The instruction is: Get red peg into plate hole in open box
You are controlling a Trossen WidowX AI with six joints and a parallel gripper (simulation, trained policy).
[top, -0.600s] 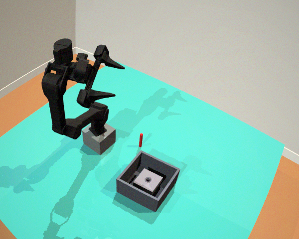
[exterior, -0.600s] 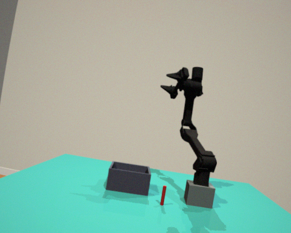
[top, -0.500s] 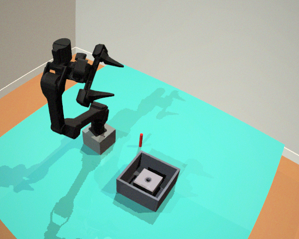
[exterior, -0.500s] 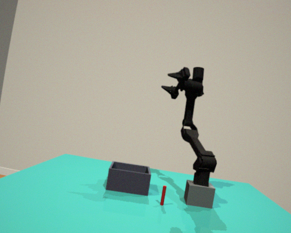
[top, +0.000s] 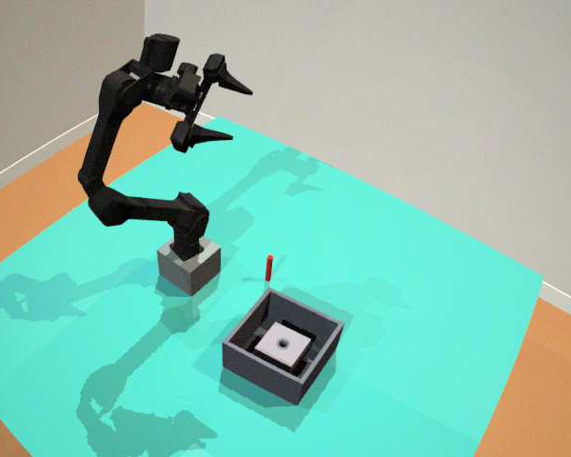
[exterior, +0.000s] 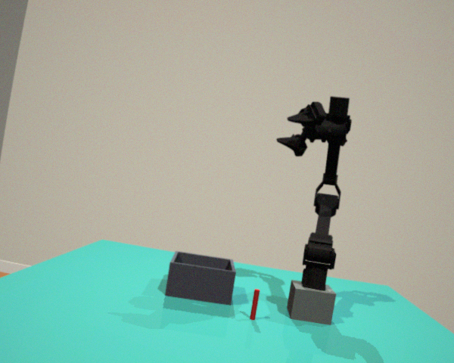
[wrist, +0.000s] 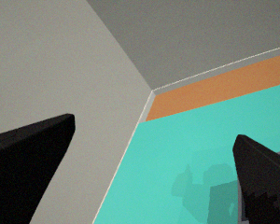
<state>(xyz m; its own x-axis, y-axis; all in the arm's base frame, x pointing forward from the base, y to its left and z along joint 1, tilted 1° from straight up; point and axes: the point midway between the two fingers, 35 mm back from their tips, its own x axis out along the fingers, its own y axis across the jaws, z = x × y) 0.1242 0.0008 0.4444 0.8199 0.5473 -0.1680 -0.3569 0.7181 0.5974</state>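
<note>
Now: the red peg 2 cm behind my gripper tip, 13 cm to the left of it and 48 cm below it. From my gripper tip the other things lie so: dark grey box 18 cm ahead, 1 cm to the right, 50 cm below; grey plate 18 cm ahead, 1 cm to the right, 48 cm below.
</note>
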